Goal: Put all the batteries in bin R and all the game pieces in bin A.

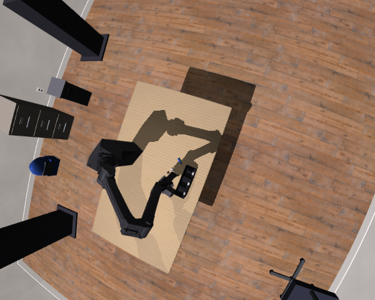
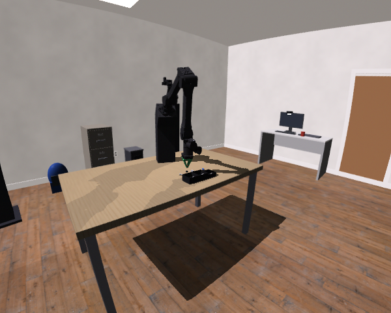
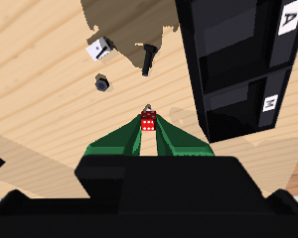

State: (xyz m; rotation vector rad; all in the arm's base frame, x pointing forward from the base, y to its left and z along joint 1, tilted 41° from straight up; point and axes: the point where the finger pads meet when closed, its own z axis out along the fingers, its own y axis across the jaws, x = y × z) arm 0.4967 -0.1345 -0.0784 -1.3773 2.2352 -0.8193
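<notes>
My hand is 11 cm short of the black divided bin, 5 cm above it and 2 cm to the right of it. Also, from my hand: black bolt 7 cm below, 5 cm to the left, 3 cm ahead; then silver bolt 7 cm below, 3 cm to the right, 3 cm behind; then red die right at my hand.
</notes>
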